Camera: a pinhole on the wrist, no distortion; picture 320 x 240 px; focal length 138.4 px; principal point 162.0 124.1 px. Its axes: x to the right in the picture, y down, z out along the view. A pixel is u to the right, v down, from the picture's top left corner.
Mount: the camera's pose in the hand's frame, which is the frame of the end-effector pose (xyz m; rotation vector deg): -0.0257 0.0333 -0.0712 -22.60 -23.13 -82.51
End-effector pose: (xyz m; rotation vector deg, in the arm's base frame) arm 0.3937 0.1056 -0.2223 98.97 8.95 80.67
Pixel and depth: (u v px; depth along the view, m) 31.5 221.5 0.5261
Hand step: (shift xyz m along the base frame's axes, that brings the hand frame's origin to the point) -0.0954 -0.3659 0.7256
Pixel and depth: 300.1 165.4 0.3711
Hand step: 0.4400 -0.1130 0.0246
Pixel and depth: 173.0 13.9 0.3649
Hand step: 0.0446 -0.4298 -0.1198
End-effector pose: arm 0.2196 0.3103 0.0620 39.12 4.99 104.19
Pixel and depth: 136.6 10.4 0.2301
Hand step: -0.0422 -0.2904 0.0650
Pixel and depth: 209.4 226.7 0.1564
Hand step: -0.0371 0.0292 0.1391
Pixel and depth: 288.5 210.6 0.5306
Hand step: 0.3214 0.1621 0.6149
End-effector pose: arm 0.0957 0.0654 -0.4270 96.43 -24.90 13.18
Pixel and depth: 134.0 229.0 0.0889
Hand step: -0.0064 -0.0126 0.1046
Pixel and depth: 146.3 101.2 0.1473
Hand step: -0.1036 -0.0527 0.0771
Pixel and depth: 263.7 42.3 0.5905
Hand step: -0.3484 -0.5881 -0.3207
